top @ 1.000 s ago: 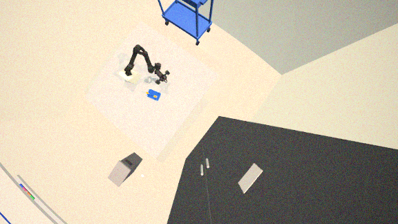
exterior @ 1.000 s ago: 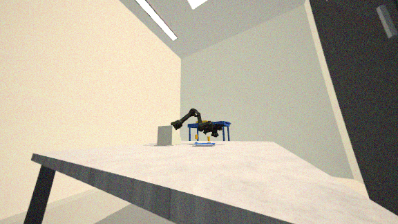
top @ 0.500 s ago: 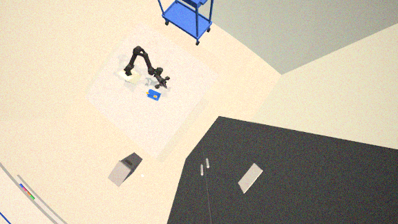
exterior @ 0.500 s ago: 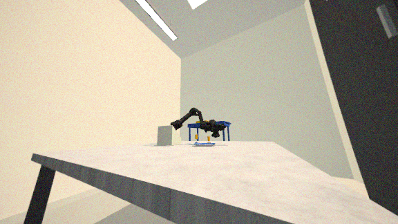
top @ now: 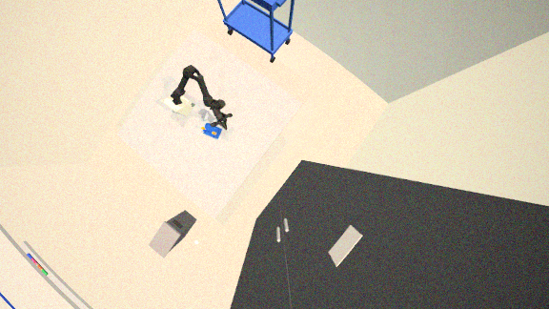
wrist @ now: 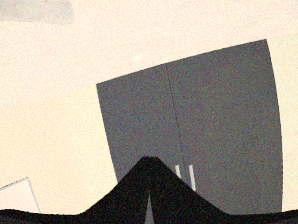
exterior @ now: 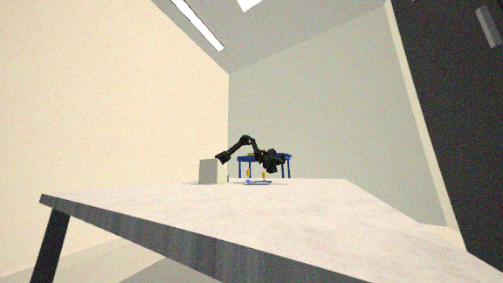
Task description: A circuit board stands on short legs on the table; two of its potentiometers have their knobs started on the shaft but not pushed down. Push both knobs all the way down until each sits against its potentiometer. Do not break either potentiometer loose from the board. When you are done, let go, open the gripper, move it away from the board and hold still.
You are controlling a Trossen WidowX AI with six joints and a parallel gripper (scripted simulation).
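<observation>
My gripper tip is now 180 mm past the orange knob, 130 mm to the left of it and 60 mm above it.
</observation>
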